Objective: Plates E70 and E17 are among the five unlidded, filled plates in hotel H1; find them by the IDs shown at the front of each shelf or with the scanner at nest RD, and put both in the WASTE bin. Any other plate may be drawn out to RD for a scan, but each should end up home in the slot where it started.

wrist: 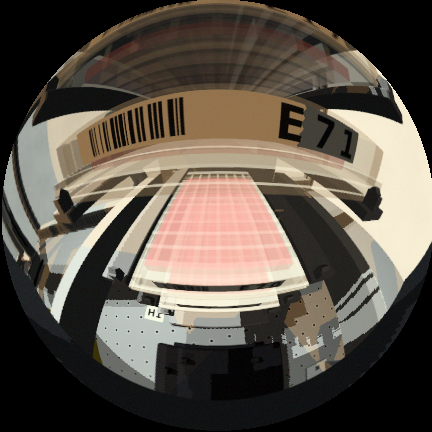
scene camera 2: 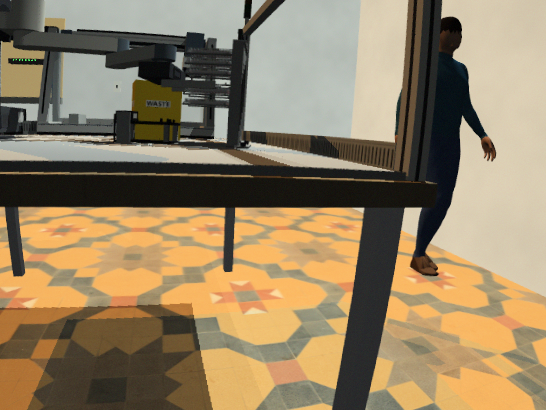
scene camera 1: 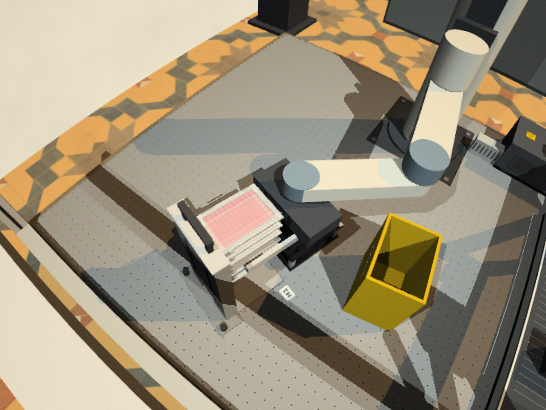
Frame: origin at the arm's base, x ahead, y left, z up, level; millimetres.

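Seen in the pictures: gripper, fingertip midpoint: [wrist: 217, 180] [scene camera 2: 218, 87].
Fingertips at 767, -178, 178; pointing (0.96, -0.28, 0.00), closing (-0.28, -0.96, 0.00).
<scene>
Offsets run from my fingertips to a thing's top centre, as dx, dy, dz. "pt": to the spot under its first point.
Hotel H1 [scene camera 1: 225, 292] [scene camera 2: 236, 95] holds a stack of clear plates; the top one @(-23, +7, +103) [scene camera 1: 242, 215] shows pink wells. In the wrist view a plate labelled E71 @(-23, +7, +47) [wrist: 230, 115] fills the upper part, above the fingers. My gripper [scene camera 1: 240, 235] [scene camera 2: 200, 86] [wrist: 217, 180] reaches into the hotel and is shut on the pink-filled plate directly below E71, with a finger along each long side. That plate's ID is hidden from me. Another plate's front edge @(pt -81, +22, -38) [wrist: 220, 302] shows below it. No E70 or E17 label is readable. The yellow WASTE bin @(-180, +288, +35) [scene camera 1: 387, 305] [scene camera 2: 157, 120] stands apart from the gripper.
A dark block @(pt -143, +40, -105) [wrist: 220, 375] stands on the table before the hotel, partly under my arm [scene camera 1: 360, 180]. The H1 tag @(-49, +116, -165) [scene camera 1: 286, 292] [wrist: 154, 313] lies near the hotel. A black box @(pt -802, +463, -60) [scene camera 1: 520, 150] sits by the arm base. A person [scene camera 2: 445, 100] stands beyond the table.
</scene>
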